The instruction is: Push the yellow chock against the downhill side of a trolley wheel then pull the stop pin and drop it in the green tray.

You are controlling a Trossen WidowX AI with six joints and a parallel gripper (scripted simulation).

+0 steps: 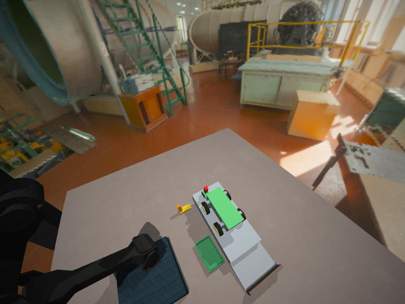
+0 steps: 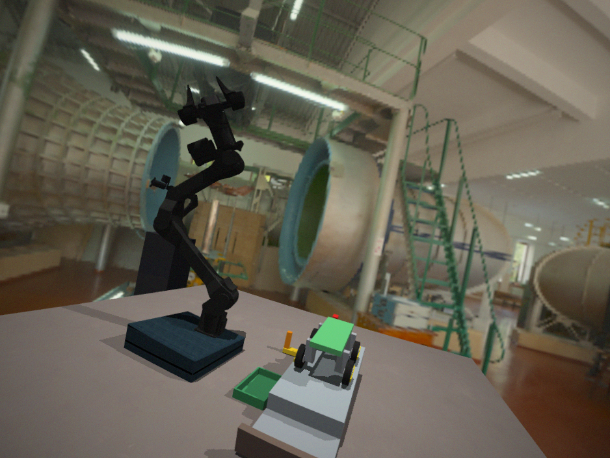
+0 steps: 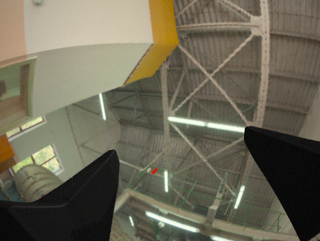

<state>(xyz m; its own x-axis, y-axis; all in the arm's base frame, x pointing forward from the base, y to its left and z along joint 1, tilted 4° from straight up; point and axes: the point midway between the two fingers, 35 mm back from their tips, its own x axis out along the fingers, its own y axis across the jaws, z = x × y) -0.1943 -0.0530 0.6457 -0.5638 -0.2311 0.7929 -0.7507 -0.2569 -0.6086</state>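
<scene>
My gripper tip is now 40 cm short of the yellow chock, 15 cm to the right of it and 71 cm above it. Also, from my gripper tip: green tray (37 cm ahead, 8 cm to the right, 74 cm below); then red-headed stop pin (50 cm ahead, 10 cm to the left, 61 cm below); then trolley (50 cm ahead, 1 cm to the right, 62 cm below).
</scene>
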